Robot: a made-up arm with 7 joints.
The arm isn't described. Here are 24 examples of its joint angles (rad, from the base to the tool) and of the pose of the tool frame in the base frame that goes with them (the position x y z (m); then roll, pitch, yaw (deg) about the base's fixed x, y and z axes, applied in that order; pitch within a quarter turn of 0, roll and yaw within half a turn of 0).
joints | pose
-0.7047 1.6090 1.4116 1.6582 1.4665 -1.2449 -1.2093 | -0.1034 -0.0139 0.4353 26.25 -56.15 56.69
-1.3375 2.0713 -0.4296 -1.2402 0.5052 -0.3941 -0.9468 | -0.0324 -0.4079 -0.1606 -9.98 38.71 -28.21
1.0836 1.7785 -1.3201 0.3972 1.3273 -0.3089 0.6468 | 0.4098 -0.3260 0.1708 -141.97 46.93 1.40
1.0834 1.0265 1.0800 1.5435 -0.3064 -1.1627 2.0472 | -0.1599 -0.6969 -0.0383 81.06 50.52 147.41
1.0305 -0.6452 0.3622 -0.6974 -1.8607 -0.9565 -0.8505 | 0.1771 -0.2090 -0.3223 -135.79 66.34 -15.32
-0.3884 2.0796 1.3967 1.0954 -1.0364 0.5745 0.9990 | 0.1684 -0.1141 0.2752 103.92 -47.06 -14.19
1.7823 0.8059 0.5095 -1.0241 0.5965 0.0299 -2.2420 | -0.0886 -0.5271 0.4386 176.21 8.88 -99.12
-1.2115 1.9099 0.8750 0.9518 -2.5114 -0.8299 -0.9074 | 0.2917 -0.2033 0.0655 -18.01 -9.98 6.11
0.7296 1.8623 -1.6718 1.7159 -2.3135 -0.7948 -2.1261 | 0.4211 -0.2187 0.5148 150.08 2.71 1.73
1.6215 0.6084 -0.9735 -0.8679 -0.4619 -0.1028 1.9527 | 0.5705 -0.2401 0.2657 -25.69 -69.94 22.75
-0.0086 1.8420 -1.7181 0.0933 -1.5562 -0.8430 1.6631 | 0.3221 -0.3064 -0.2548 -7.96 -21.47 33.26
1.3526 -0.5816 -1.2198 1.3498 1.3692 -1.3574 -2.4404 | 0.0657 0.4526 0.3297 51.90 -8.12 36.47
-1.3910 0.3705 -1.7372 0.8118 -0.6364 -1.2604 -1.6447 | 0.0495 -0.0762 -0.2509 -120.18 34.78 53.96
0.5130 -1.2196 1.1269 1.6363 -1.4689 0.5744 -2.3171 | 0.4182 0.0747 0.0440 80.50 35.56 -48.63
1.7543 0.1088 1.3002 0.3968 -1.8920 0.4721 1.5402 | -0.1516 -0.3653 0.0457 -27.61 14.89 -84.93
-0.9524 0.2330 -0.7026 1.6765 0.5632 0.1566 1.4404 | -0.2356 0.1125 -0.2634 -24.72 23.00 153.09
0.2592 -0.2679 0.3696 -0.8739 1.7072 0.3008 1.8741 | 0.1639 -0.1584 -0.1797 -76.87 69.24 63.67
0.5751 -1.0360 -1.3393 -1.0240 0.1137 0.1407 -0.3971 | 0.3044 0.0708 0.2146 -159.60 17.37 21.30
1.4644 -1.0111 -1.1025 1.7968 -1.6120 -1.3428 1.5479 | -0.1778 0.0818 0.7155 -123.96 -8.36 -151.14
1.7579 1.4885 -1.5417 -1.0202 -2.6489 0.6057 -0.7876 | 0.4726 -0.1317 0.2195 -149.78 20.45 55.76
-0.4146 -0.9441 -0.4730 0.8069 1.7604 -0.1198 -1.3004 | -0.1605 0.3159 0.2267 83.00 -22.33 56.86
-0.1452 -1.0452 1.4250 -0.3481 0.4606 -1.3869 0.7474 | -0.4289 0.1105 -0.0843 109.97 -0.85 81.46
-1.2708 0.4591 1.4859 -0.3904 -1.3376 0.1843 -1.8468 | 0.1896 -0.3239 0.2406 -19.69 -56.40 -24.94
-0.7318 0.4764 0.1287 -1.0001 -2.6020 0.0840 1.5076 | -0.5940 -0.1106 -0.1622 -23.19 12.01 -144.52
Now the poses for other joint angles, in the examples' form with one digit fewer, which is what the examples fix.
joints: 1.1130 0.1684 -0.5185 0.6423 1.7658 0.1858 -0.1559
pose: 0.305 0.078 -0.037 -78.4 22.3 81.6
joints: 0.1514 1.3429 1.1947 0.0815 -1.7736 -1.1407 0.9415
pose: -0.032 -0.531 0.413 -85.3 -24.6 -7.2
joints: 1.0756 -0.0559 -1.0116 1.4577 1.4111 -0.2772 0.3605
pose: 0.342 0.149 0.131 -122.0 42.0 63.8
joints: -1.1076 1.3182 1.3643 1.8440 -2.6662 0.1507 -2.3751
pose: 0.181 -0.222 -0.054 -25.0 -37.4 17.5
